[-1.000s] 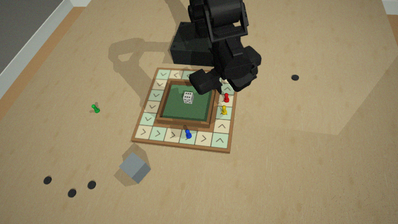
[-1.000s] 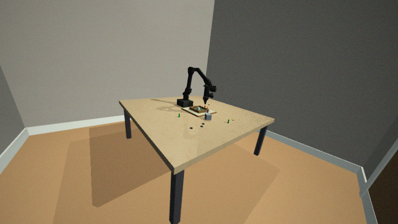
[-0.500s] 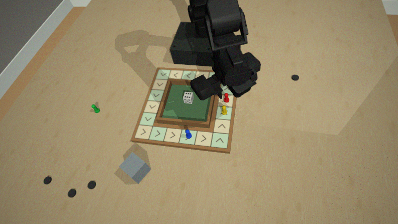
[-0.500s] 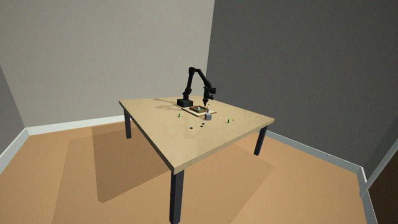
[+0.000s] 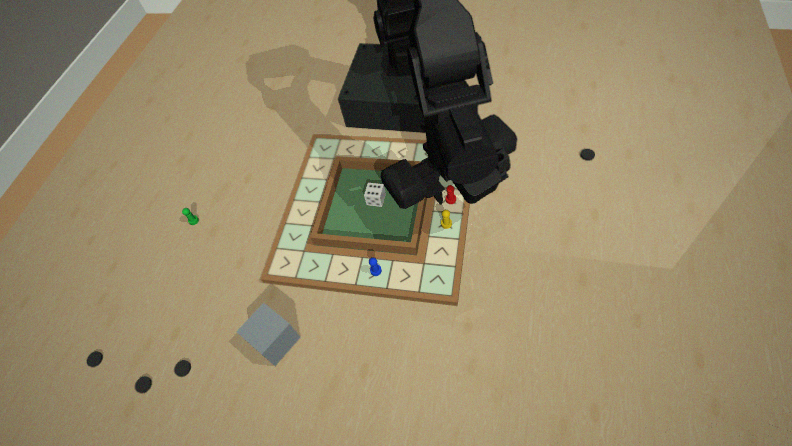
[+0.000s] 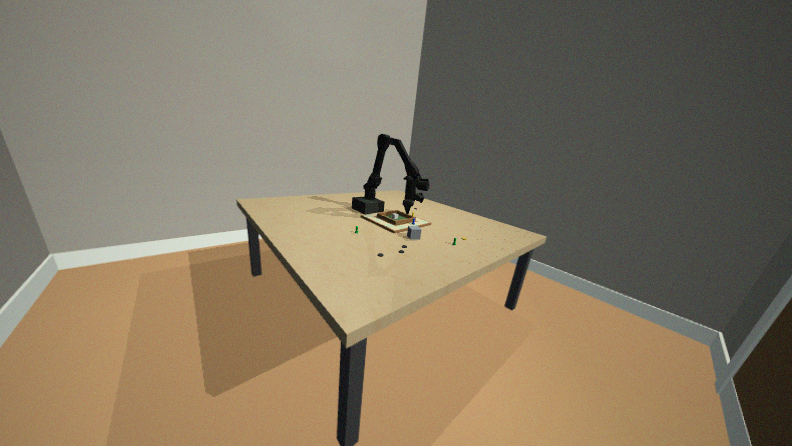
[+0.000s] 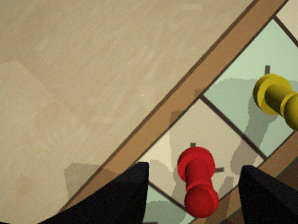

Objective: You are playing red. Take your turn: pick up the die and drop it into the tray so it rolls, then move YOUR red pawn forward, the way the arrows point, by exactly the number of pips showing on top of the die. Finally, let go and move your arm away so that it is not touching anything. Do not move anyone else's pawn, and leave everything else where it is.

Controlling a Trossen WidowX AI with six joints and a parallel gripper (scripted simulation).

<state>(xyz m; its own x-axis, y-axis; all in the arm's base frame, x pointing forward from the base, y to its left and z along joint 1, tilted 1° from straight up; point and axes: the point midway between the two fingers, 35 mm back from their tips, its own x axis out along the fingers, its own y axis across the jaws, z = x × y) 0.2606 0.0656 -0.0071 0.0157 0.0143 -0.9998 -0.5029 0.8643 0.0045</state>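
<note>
Right now the yellow pawn is 4 cm ahead of my gripper tip, 1 cm to the right of it and 1 cm above it. From my gripper tip the other things lie so: red pawn 1 cm above; white die 1 cm behind, 12 cm to the right; green felt tray 12 cm to the right, 2 cm below.
</note>
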